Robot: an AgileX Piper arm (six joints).
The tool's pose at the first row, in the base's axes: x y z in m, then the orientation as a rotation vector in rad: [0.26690 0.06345 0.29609 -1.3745 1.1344 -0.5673]
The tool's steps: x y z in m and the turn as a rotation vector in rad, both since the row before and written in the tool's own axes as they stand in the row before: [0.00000 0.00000 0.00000 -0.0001 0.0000 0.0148]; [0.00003 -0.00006 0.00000 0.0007 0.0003 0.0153]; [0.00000 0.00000 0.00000 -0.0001 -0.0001 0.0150]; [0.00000 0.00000 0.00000 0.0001 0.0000 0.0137]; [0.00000 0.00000 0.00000 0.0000 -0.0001 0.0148]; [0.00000 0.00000 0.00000 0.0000 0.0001 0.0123]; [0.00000 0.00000 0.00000 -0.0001 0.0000 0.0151]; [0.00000 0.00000 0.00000 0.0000 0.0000 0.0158]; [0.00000 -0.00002 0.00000 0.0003 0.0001 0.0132]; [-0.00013 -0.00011 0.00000 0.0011 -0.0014 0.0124]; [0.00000 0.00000 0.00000 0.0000 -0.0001 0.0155]
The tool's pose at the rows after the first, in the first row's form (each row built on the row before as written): [0.26690 0.06345 0.29609 -1.3651 1.1437 -0.5566]; [0.26693 0.06341 0.29614 -1.3547 1.1532 -0.5462]; [0.26693 0.06341 0.29614 -1.3451 1.1625 -0.5353]; [0.26693 0.06341 0.29614 -1.3362 1.1709 -0.5255]; [0.26693 0.06341 0.29614 -1.3266 1.1799 -0.5148]; [0.26693 0.06341 0.29614 -1.3186 1.1875 -0.5060]; [0.26693 0.06341 0.29614 -1.3088 1.1967 -0.4951]; [0.26693 0.06341 0.29614 -1.2984 1.2062 -0.4837]; [0.26694 0.06340 0.29616 -1.2894 1.2140 -0.4744]; [0.26693 0.06348 0.29631 -1.2804 1.2198 -0.4651]; [0.26693 0.06348 0.29631 -1.2701 1.2288 -0.4538]
